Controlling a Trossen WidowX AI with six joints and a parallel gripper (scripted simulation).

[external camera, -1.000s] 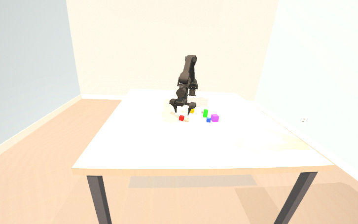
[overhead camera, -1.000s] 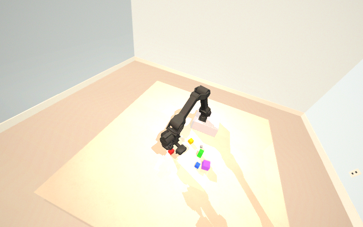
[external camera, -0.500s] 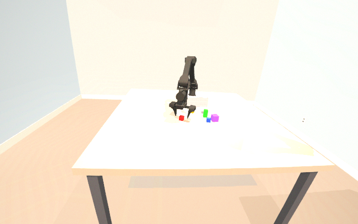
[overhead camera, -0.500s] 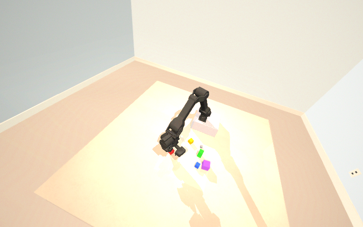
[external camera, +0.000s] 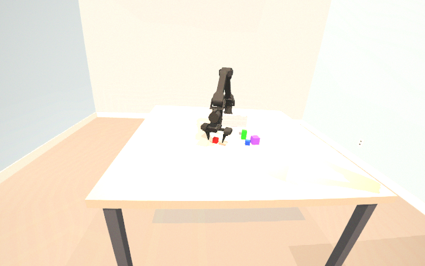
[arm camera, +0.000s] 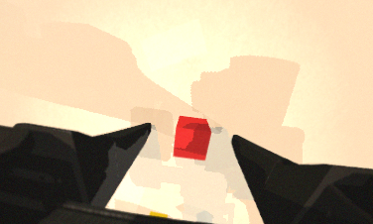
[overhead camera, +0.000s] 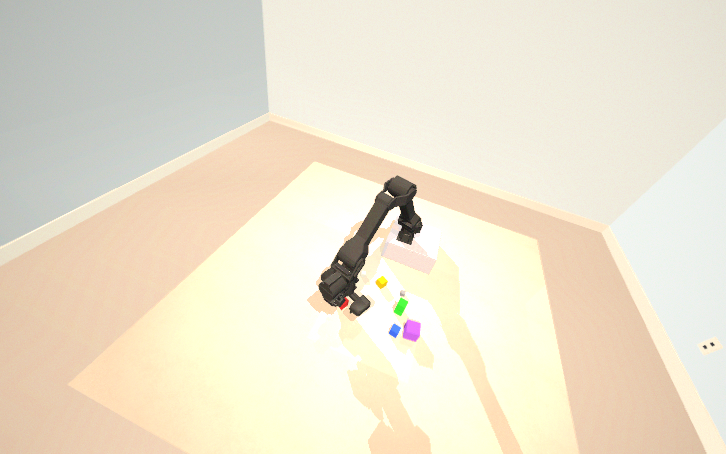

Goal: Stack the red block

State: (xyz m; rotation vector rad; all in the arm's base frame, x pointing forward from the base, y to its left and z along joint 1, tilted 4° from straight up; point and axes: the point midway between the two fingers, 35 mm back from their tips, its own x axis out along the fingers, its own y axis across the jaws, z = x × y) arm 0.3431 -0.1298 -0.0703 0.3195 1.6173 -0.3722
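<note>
My gripper tip is now 10 mm below the red block. Round my gripper tip: small grey piece: 190 mm to the left, 140 mm behind; then yellow cube: 140 mm behind, 100 mm to the left, 10 mm above; then blue cube: 200 mm to the left, 20 mm ahead, 10 mm above.
</note>
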